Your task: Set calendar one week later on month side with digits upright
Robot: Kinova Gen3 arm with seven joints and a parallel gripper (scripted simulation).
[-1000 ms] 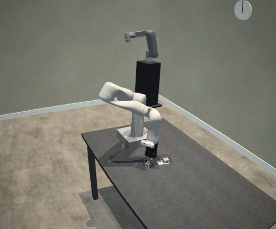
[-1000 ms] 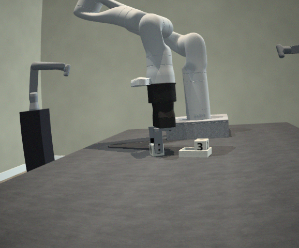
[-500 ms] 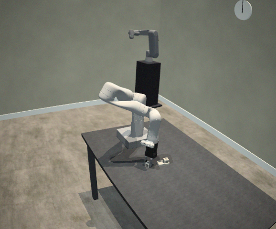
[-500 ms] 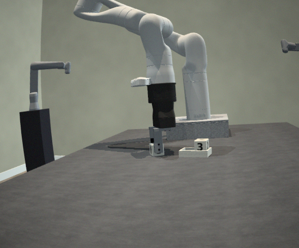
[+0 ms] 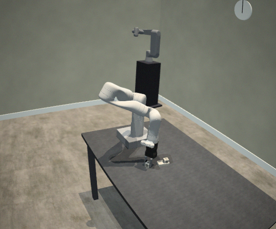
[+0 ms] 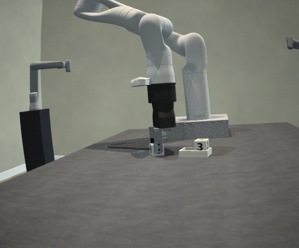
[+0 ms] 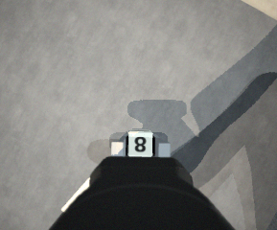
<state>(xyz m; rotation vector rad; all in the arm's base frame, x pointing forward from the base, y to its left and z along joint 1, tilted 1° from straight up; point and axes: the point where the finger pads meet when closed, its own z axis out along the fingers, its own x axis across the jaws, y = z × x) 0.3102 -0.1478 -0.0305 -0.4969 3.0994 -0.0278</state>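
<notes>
The white tray lies 100 mm to the left of my hand, 40 mm ahead of it and 20 mm below it.
</notes>
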